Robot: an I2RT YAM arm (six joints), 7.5 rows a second.
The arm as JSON. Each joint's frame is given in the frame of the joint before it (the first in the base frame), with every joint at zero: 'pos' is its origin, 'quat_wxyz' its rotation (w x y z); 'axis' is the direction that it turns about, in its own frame. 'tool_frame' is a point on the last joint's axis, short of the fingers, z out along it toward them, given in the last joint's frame.
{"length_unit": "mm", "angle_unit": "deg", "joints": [
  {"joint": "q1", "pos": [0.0, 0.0, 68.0], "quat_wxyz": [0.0, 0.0, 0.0, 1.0], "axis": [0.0, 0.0, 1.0]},
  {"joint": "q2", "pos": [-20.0, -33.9, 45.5], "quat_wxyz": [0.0, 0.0, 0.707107, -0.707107], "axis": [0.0, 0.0, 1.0]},
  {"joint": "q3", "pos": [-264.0, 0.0, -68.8], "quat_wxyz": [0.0, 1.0, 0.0, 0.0], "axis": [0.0, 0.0, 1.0]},
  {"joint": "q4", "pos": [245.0, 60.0, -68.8], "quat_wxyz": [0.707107, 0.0, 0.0, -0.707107], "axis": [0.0, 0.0, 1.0]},
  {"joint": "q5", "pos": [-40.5, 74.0, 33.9], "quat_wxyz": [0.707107, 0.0, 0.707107, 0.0], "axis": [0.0, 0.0, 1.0]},
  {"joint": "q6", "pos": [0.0, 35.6, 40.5], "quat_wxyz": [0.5, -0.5, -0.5, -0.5], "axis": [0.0, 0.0, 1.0]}
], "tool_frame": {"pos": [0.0, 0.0, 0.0], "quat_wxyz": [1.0, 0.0, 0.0, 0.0]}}
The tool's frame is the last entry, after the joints.
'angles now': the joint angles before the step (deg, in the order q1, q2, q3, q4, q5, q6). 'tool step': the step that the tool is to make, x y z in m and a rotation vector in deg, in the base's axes. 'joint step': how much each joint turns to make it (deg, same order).
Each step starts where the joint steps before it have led.
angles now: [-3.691 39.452 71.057 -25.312 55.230 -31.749]
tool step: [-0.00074 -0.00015 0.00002 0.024 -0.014 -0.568]
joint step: [0.002 -0.075 -0.008 0.001 0.569 -0.067]
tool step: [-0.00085 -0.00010 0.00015 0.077 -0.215 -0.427]
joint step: [-0.003 -0.100 -0.005 0.051 0.431 0.076]
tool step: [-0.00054 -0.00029 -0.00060 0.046 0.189 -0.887]
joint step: [-0.019 -0.074 -0.117 -0.051 0.866 -0.117]
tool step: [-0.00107 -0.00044 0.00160 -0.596 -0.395 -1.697]
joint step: [0.021 -0.132 -0.301 1.848 1.632 -1.471]
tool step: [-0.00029 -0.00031 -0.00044 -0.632 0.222 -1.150]
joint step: [0.002 -0.259 -0.681 1.605 1.041 -1.587]
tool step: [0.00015 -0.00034 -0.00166 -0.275 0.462 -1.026]
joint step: [-0.028 -0.210 -0.658 0.816 0.934 -0.935]
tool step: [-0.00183 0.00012 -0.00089 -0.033 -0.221 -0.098]
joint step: [0.026 -0.471 -0.356 0.178 0.119 -0.081]
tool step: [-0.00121 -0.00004 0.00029 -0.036 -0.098 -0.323]
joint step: [-0.021 -0.162 0.003 0.083 0.292 -0.169]
